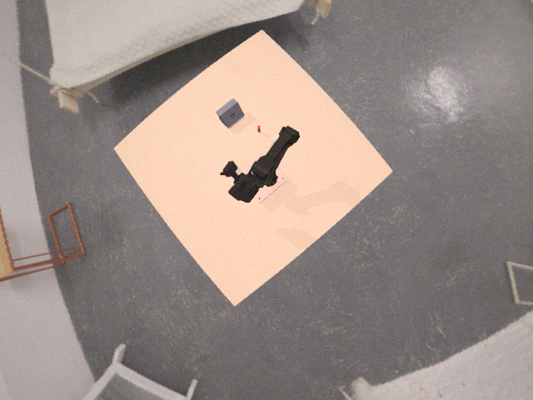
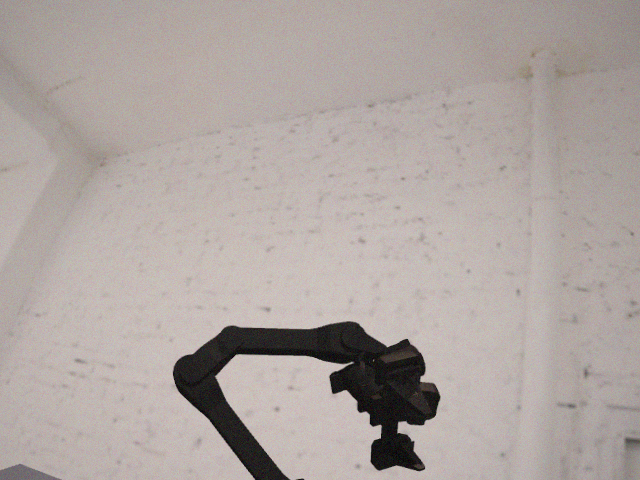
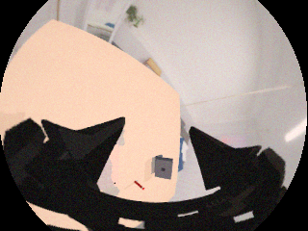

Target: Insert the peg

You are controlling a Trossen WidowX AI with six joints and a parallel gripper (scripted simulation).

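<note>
Now: the red peg 320 mm to the right of my gripper tip, 240 mm below it and 180 mm ahead of it. Round my gripper tip: grey sloped panel (350 mm ahead, 250 mm to the right, 220 mm below).
</note>
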